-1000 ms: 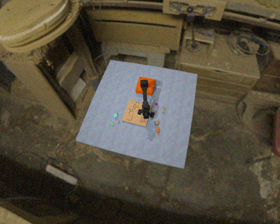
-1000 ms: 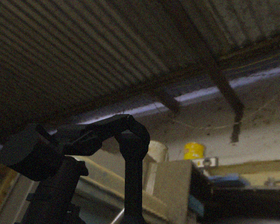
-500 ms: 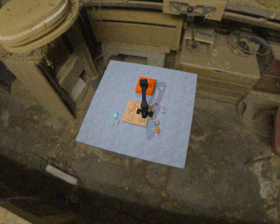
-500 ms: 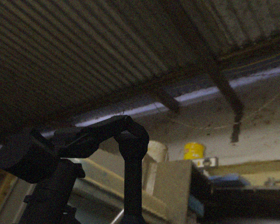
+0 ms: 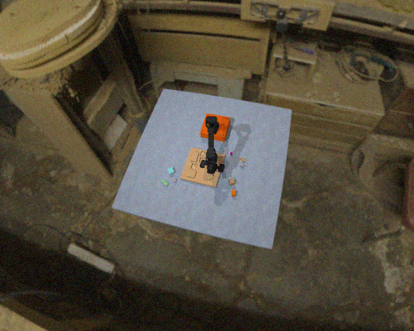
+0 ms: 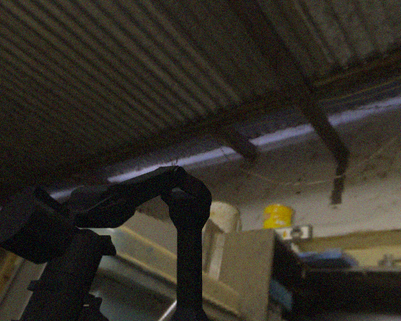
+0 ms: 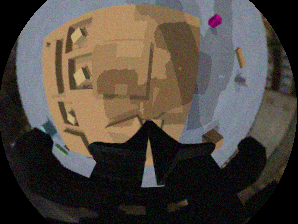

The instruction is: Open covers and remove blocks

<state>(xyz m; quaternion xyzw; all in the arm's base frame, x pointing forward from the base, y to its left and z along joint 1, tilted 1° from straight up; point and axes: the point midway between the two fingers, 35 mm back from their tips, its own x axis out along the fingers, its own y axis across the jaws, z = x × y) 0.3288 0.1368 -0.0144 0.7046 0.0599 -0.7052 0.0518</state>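
The tan puzzle board lies 100 mm to the right of my gripper tip. Also, from my gripper tip: magenta piece 210 mm behind, 70 mm to the left, 10 mm below; small grey piece 140 mm behind, 200 mm to the left, 10 mm below; brown block 30 mm ahead, 180 mm to the left, 10 mm below.
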